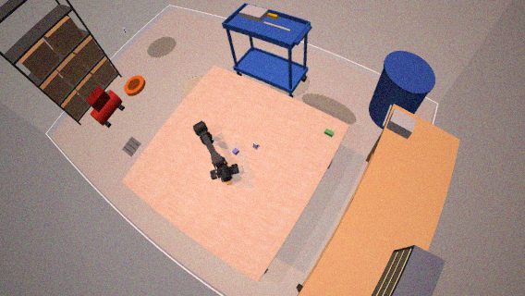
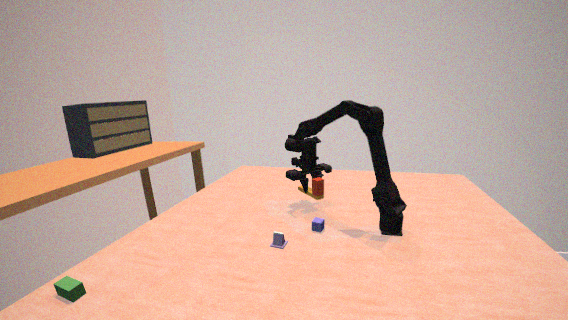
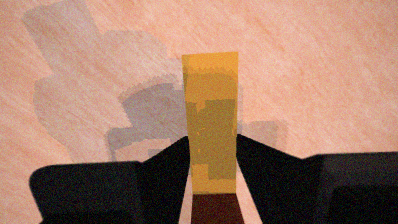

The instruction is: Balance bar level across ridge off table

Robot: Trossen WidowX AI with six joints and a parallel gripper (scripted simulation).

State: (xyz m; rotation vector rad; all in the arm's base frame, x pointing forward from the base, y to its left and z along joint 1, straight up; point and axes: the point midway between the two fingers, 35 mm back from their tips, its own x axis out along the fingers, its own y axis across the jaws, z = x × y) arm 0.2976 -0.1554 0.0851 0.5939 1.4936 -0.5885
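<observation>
Right now my gripper tip is 7 cm past the purple cube, 19 cm to the right of it and 3 cm above it. The rest, counted from my gripper tip: green block 44 cm ahead, 66 cm to the left, 3 cm below.
</observation>
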